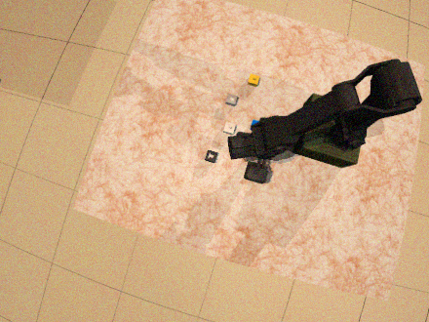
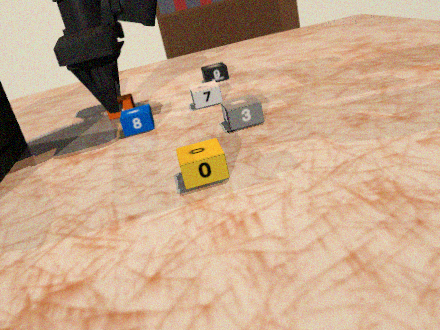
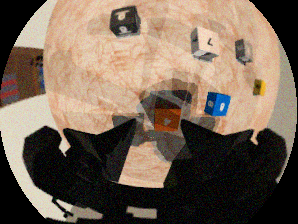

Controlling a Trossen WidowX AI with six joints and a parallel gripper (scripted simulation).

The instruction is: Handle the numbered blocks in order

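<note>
Right now the white block is 120 mm ahead of my gripper tip and 50 mm to the right of it. Also, from my gripper tip: blue block: 40 mm ahead, 90 mm to the right; then orange block: 10 mm ahead, 10 mm to the right; then black block: 140 mm ahead, 60 mm to the left.
</note>
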